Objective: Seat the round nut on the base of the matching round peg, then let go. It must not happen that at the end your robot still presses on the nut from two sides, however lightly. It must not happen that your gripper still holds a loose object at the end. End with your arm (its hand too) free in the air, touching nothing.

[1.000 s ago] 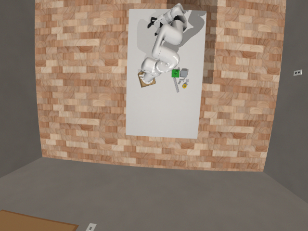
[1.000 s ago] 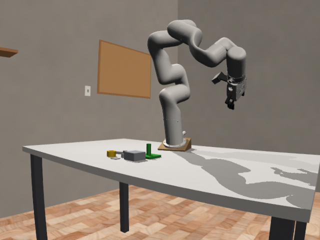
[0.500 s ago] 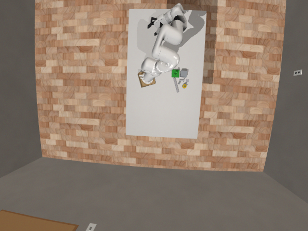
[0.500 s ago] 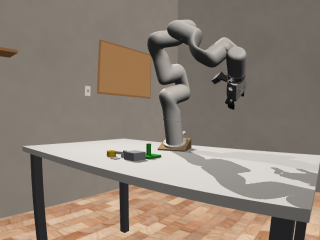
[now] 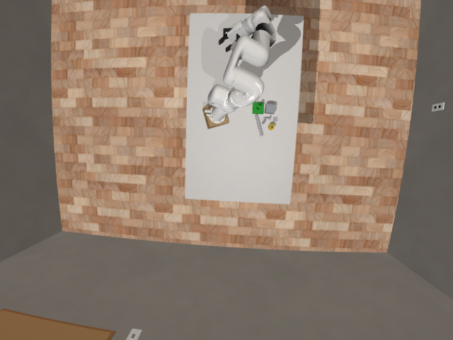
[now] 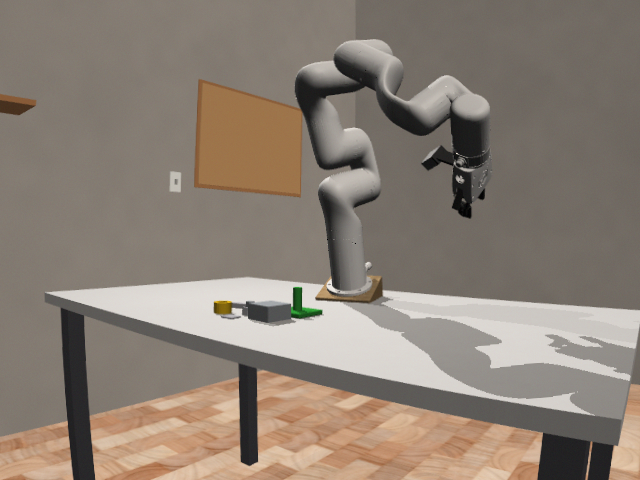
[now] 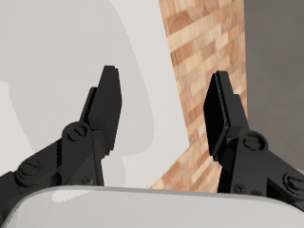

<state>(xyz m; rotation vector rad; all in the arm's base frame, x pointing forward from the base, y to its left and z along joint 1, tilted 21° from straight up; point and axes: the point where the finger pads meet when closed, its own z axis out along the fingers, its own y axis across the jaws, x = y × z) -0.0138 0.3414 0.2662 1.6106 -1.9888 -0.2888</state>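
Right now my hand is 32 cm short of the grey square block, 32 cm to the left of it and 24 cm above it. Also, from my hand: thin grey handle: 24 cm ahead, 43 cm to the right, 25 cm below.
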